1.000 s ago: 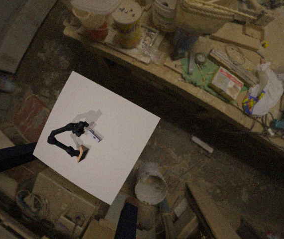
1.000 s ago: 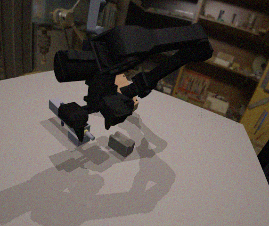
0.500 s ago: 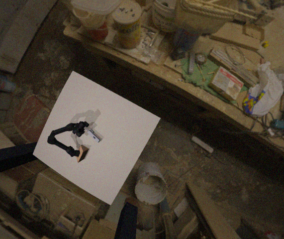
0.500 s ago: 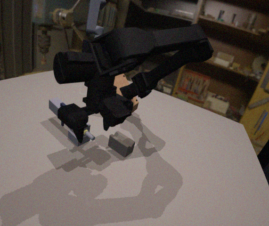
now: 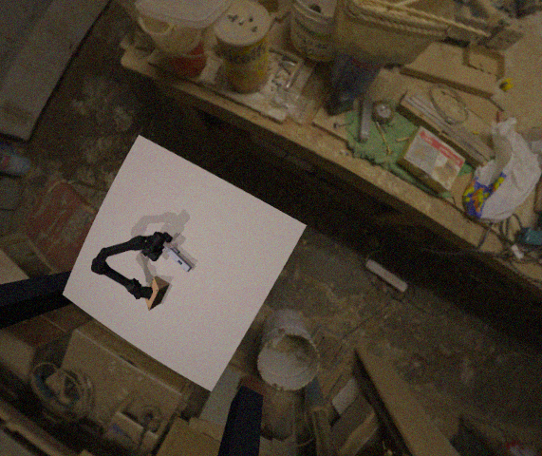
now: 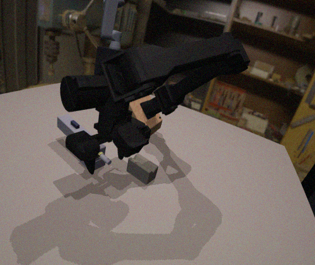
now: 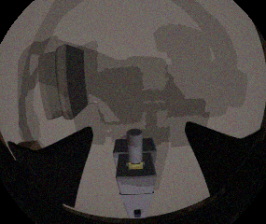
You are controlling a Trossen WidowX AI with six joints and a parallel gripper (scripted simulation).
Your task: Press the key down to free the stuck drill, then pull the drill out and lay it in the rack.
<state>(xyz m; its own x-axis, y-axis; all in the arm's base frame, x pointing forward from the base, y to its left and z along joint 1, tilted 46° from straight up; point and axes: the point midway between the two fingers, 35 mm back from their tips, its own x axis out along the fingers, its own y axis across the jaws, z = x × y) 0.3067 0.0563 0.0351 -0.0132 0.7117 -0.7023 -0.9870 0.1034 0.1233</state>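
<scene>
Right now my gripper tip is 6 cm to the left of the drill, 2 cm past it and 1 cm below it. Also, from my gripper tip: grey housing: 12 cm to the right, 3 cm behind, 1 cm above; then dark key: 14 cm to the right, 3 cm behind, 2 cm above.
</scene>
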